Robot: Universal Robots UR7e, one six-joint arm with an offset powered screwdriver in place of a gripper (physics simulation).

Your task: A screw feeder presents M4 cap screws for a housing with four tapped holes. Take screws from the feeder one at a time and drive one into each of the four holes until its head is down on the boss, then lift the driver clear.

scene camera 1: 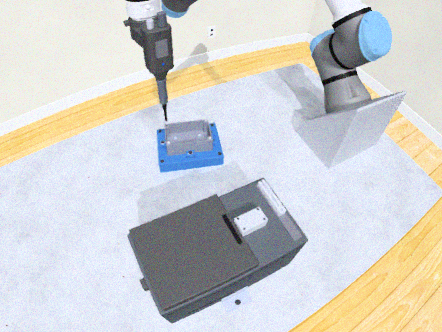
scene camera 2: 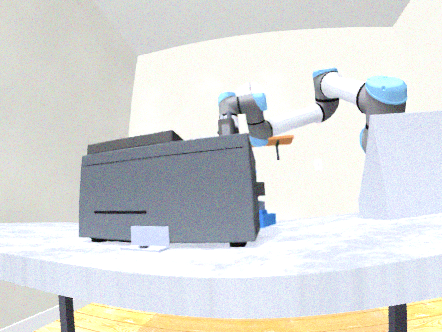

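Note:
The grey open-topped housing (scene camera 1: 190, 146) sits on the blue fixture (scene camera 1: 191, 165) (scene camera 2: 268, 219). My screwdriver (scene camera 1: 166, 120) points down in scene camera 1, its thin dark tip at the back left corner of the housing. Whether the tip touches that corner boss, and whether a screw is on it, is too small to tell. Pale posts show at the housing's back corners; screw heads in them cannot be made out. The dark grey screw feeder (scene camera 1: 195, 250) (scene camera 2: 165, 190) stands nearer scene camera 1 and hides the driver tip and most of the fixture in scene camera 2.
A white block (scene camera 1: 251, 220) with small dark holes sits in the feeder's open part. A pale angled panel (scene camera 1: 350, 130) (scene camera 2: 410, 165) stands before the arm's base. A small pale bracket (scene camera 1: 230, 303) (scene camera 2: 150, 235) lies beside the feeder. An orange flat piece (scene camera 2: 281, 140) shows behind the feeder.

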